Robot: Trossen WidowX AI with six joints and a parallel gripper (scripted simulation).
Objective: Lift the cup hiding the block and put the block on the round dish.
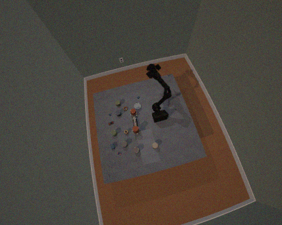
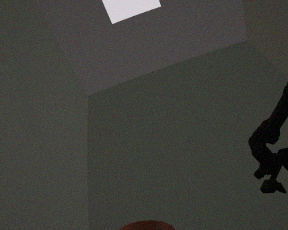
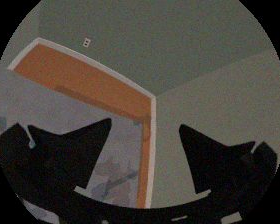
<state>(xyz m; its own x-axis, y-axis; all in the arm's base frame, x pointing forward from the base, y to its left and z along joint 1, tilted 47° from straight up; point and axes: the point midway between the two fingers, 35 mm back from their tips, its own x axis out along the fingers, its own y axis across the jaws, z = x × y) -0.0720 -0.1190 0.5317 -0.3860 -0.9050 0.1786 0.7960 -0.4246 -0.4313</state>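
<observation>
My gripper tip is now 370 mm short of the orange cup, 350 mm to the right of it and 330 mm above it. Also, from my gripper tip: balance beam (380 mm ahead, 500 mm to the left, 350 mm below).
</observation>
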